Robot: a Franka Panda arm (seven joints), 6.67 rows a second.
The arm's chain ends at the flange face. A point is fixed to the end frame.
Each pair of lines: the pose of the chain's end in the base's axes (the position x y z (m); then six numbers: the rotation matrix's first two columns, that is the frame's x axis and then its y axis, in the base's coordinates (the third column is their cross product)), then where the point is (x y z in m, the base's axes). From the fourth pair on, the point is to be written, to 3 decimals.
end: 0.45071, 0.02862, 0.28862, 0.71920, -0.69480, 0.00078, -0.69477, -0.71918, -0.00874
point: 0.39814 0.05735 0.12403
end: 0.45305, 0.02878, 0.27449, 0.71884, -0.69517, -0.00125, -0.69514, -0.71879, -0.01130
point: 0.40055 0.05807 0.10998
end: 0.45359, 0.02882, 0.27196, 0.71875, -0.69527, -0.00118, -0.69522, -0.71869, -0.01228
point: 0.40121 0.05823 0.10743
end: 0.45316, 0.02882, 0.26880, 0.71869, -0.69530, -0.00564, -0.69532, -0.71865, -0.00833
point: 0.400 0.058 0.105
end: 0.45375, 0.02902, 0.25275, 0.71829, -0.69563, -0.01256, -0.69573, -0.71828, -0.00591
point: 0.399 0.059 0.089
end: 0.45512, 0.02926, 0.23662, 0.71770, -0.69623, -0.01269, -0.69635, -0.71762, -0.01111
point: 0.401 0.060 0.073
